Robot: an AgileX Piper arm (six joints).
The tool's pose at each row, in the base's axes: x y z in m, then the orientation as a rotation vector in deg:
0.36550 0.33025 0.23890 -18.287 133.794 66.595
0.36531 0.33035 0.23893 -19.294 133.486 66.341
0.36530 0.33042 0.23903 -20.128 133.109 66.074
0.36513 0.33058 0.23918 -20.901 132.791 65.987
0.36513 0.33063 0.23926 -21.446 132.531 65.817
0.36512 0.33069 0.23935 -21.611 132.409 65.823
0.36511 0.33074 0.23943 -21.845 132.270 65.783
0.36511 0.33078 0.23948 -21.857 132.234 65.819
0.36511 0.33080 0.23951 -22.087 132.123 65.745
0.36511 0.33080 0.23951 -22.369 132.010 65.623
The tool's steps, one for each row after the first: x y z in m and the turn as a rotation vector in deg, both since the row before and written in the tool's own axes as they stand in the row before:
0.00015 0.00016 0.00000 -0.099 0.094 -0.806
-0.00005 0.00011 0.00000 -0.072 -0.031 -0.736
0.00006 0.00027 0.00000 -0.170 0.036 -0.613
-0.00005 0.00008 0.00000 -0.054 -0.025 -0.485
-0.00004 0.00010 0.00000 -0.065 -0.031 -0.145
-0.00004 0.00009 0.00000 -0.052 -0.026 -0.208
-0.00003 0.00006 0.00001 -0.035 -0.017 -0.009
-0.00002 0.00003 0.00000 -0.022 -0.011 -0.206
0.00000 0.00000 0.00000 -0.001 0.000 -0.254

